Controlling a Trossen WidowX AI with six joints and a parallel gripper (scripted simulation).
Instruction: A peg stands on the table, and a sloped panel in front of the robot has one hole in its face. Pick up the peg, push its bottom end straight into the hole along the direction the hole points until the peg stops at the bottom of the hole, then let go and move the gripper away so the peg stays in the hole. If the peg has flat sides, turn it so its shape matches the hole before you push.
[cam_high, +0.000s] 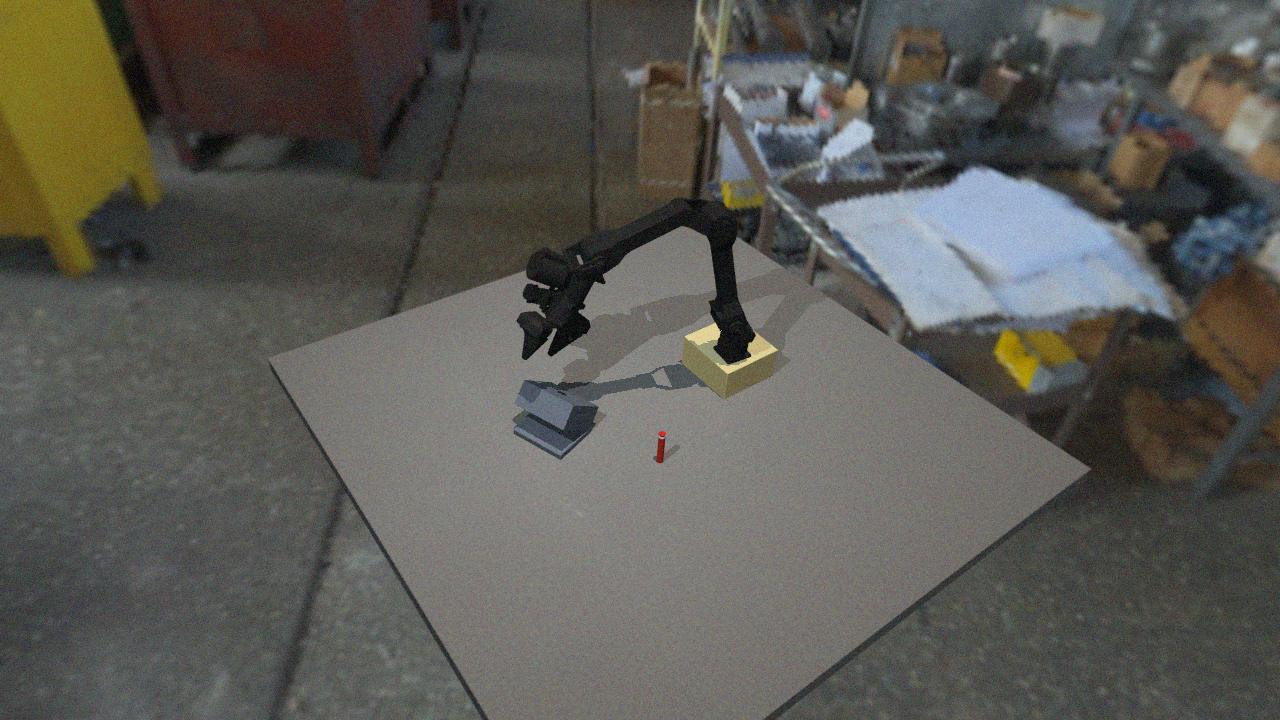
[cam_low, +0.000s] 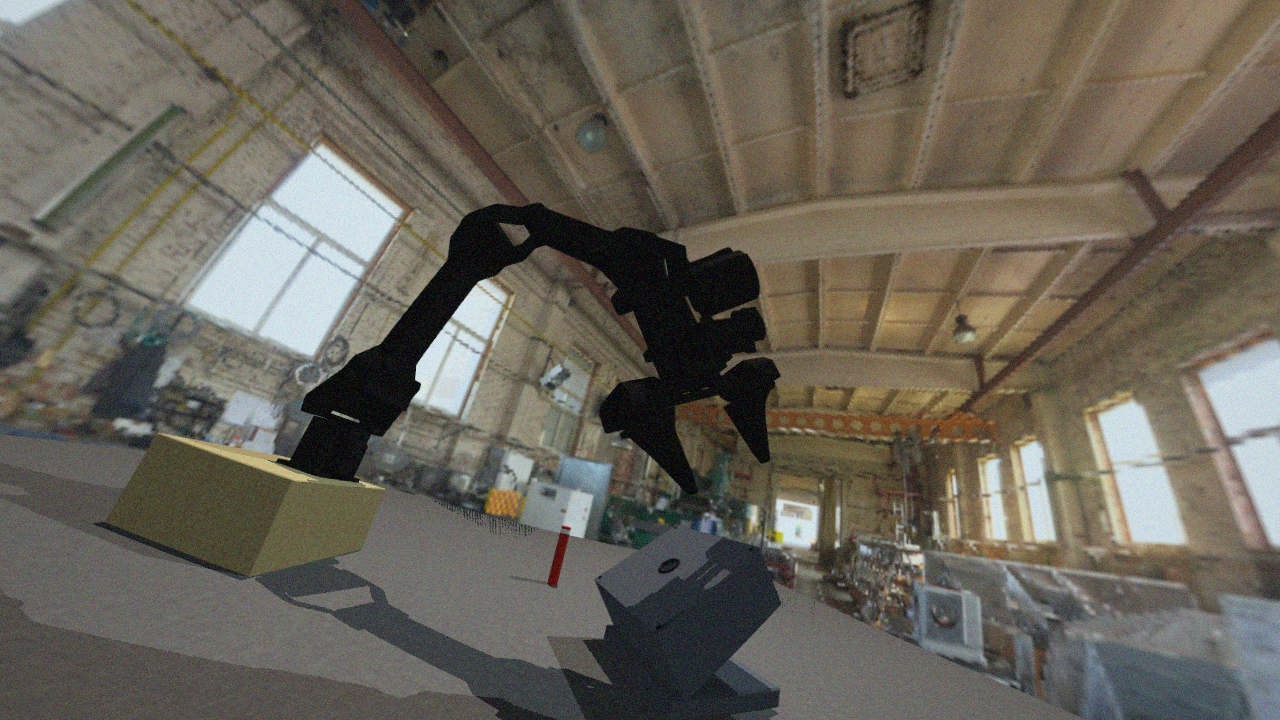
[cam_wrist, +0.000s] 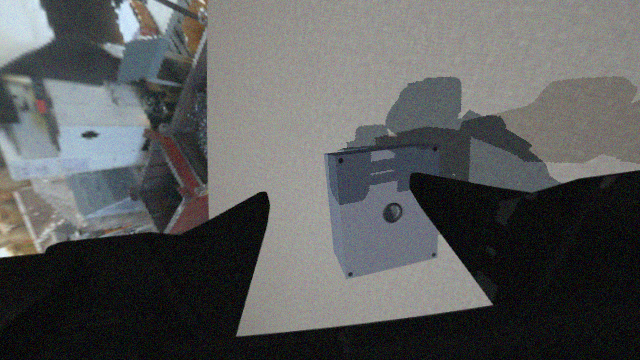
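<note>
The round red peg is 17 cm behind my gripper tip, 23 cm to the left of it and 12 cm below it. Round my gripper tip: grey foot plate 1 cm behind, 5 cm to the left, 17 cm below; then grey sloped panel 2 cm behind, 4 cm to the left, 11 cm below.
</note>
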